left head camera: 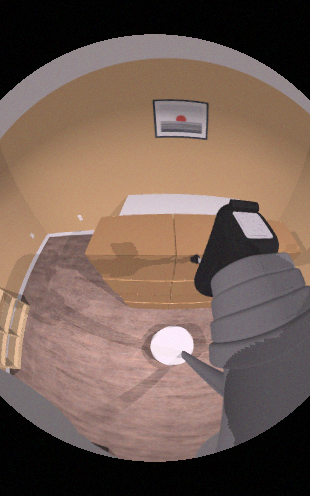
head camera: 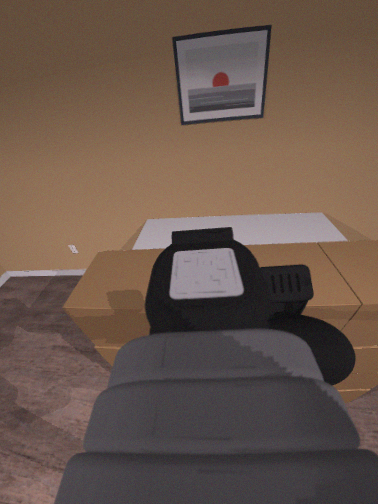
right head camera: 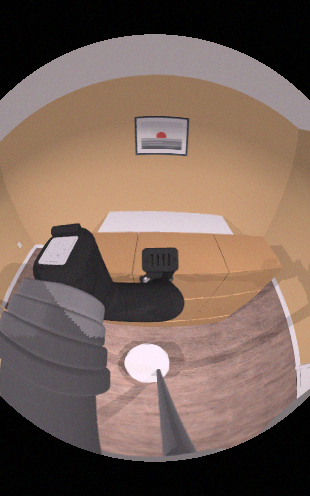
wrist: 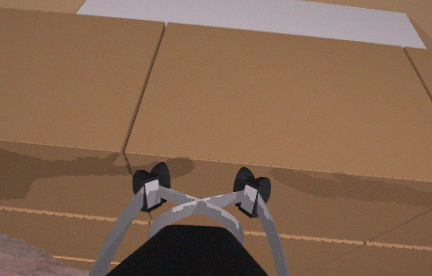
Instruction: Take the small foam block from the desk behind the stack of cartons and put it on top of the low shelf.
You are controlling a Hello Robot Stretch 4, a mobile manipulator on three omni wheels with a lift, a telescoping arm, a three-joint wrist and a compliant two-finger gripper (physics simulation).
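Seen in the pictures: gripper, fingertip midpoint: (wrist: 202,180); robot's base, origin of the base link: (left head camera: 171,344) (right head camera: 147,361).
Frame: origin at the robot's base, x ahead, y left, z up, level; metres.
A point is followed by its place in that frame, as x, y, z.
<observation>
The stack of brown cartons (head camera: 120,270) @(0.604, 0.308, 1.052) (left head camera: 142,232) @(0.565, 0.166, 1.052) (right head camera: 192,250) @(0.548, -0.281, 1.052) (wrist: 275,100) @(0.527, -0.186, 1.052) stands side by side in front of the desk. The desk's white top (head camera: 280,227) @(1.353, -0.615, 0.692) (left head camera: 165,204) @(1.354, 0.006, 0.692) (right head camera: 165,222) @(1.333, -0.238, 0.692) (wrist: 250,17) @(1.383, -0.250, 0.692) shows as a strip behind the cartons. The foam block does not show in these views. My gripper (wrist: 202,180) @(0.365, -0.087, 1.105) is open, its two black fingertips apart with nothing between them, in front of the cartons' upper front edge. The wrist hides the fingers in the head camera view. A low wooden shelf (left head camera: 22,320) @(-0.118, 2.286, 0.046) shows partly at the left edge of the left head view.
A framed picture (head camera: 222,75) @(1.620, -0.201, 1.645) (left head camera: 180,119) @(1.621, -0.188, 1.608) (right head camera: 161,136) @(1.621, -0.196, 1.605) hangs on the tan wall behind the desk. A white round disc (left head camera: 170,342) @(0.032, 0.014, 0.187) (right head camera: 145,362) @(0.006, 0.009, 0.187) shows low against the wooden floor (left head camera: 90,350) @(-0.165, 0.920, -0.028) (right head camera: 240,370) @(-0.331, -1.027, -0.028), in front of the cartons.
</observation>
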